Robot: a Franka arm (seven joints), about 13 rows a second.
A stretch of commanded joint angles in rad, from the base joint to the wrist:
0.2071, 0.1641, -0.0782, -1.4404, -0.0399, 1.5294, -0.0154
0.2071, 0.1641, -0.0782, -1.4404, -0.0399, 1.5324, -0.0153
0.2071, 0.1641, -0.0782, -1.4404, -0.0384, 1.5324, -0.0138
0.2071, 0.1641, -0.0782, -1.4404, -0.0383, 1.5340, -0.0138
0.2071, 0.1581, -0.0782, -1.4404, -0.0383, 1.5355, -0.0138
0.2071, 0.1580, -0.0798, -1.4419, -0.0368, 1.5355, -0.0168
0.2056, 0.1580, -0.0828, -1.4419, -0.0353, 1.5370, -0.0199
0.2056, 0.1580, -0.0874, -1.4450, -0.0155, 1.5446, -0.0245
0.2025, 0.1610, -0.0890, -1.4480, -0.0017, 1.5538, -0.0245
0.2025, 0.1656, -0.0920, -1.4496, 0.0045, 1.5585, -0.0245
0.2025, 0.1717, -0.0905, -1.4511, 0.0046, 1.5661, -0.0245
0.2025, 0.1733, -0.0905, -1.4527, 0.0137, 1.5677, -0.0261
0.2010, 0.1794, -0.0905, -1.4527, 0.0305, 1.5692, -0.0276
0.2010, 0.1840, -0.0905, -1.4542, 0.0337, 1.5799, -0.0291
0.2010, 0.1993, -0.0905, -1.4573, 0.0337, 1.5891, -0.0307
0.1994, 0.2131, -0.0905, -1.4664, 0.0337, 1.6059, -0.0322
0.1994, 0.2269, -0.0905, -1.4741, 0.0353, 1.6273, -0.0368
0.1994, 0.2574, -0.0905, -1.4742, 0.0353, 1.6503, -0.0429
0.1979, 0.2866, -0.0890, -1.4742, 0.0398, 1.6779, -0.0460
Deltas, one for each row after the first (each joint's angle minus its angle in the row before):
0.0000, 0.0000, 0.0000, 0.0000, 0.0000, 0.0030, 0.0001
0.0000, 0.0000, 0.0000, 0.0000, 0.0015, 0.0000, 0.0015
0.0000, 0.0000, 0.0000, 0.0000, 0.0001, 0.0016, 0.0000
0.0000, -0.0060, 0.0000, 0.0000, 0.0000, 0.0015, 0.0000
0.0000, -0.0001, -0.0016, -0.0015, 0.0015, 0.0000, -0.0030
-0.0015, 0.0000, -0.0030, 0.0000, 0.0015, 0.0015, -0.0031
0.0000, 0.0000, -0.0046, -0.0031, 0.0198, 0.0076, -0.0046
-0.0031, 0.0030, -0.0016, -0.0030, 0.0138, 0.0092, 0.0000
0.0000, 0.0046, -0.0030, -0.0016, 0.0062, 0.0047, 0.0000
0.0000, 0.0061, 0.0015, -0.0015, 0.0001, 0.0076, 0.0000
0.0000, 0.0016, 0.0000, -0.0016, 0.0091, 0.0016, -0.0016
-0.0015, 0.0061, 0.0000, 0.0000, 0.0168, 0.0015, -0.0015
0.0000, 0.0046, 0.0000, -0.0015, 0.0032, 0.0107, -0.0015
0.0000, 0.0153, 0.0000, -0.0031, 0.0000, 0.0092, -0.0016
-0.0016, 0.0138, 0.0000, -0.0091, 0.0000, 0.0168, -0.0015
0.0000, 0.0138, 0.0000, -0.0077, 0.0016, 0.0214, -0.0046
0.0000, 0.0305, 0.0000, -0.0001, 0.0000, 0.0230, -0.0061
-0.0015, 0.0292, 0.0015, 0.0000, 0.0045, 0.0276, -0.0031

